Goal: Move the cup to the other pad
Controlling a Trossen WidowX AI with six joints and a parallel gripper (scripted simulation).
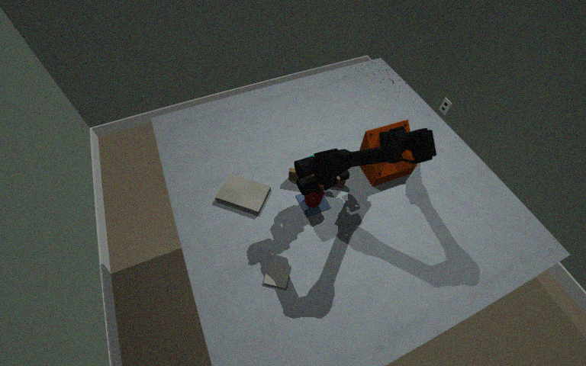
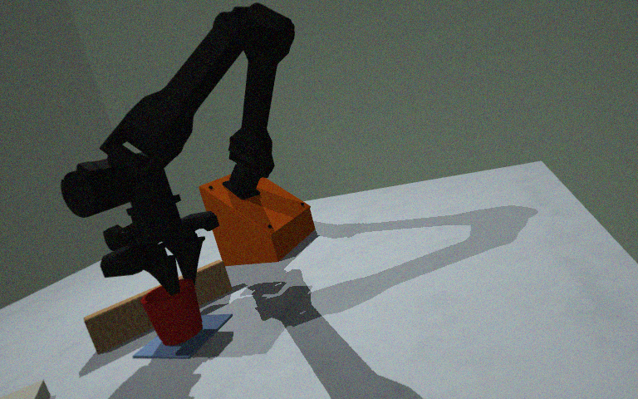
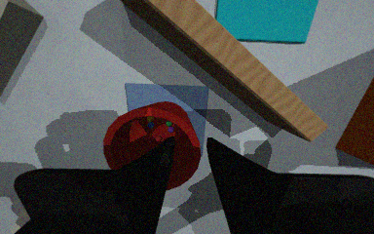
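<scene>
Right now my gripper tip is 3 cm short of the red cup and 2 cm above it. Also, from my gripper tip: wooden bar (1 cm behind, 8 cm to the right, 4 cm below); cyan pad (5 cm behind, 16 cm to the right, 6 cm below).
</scene>
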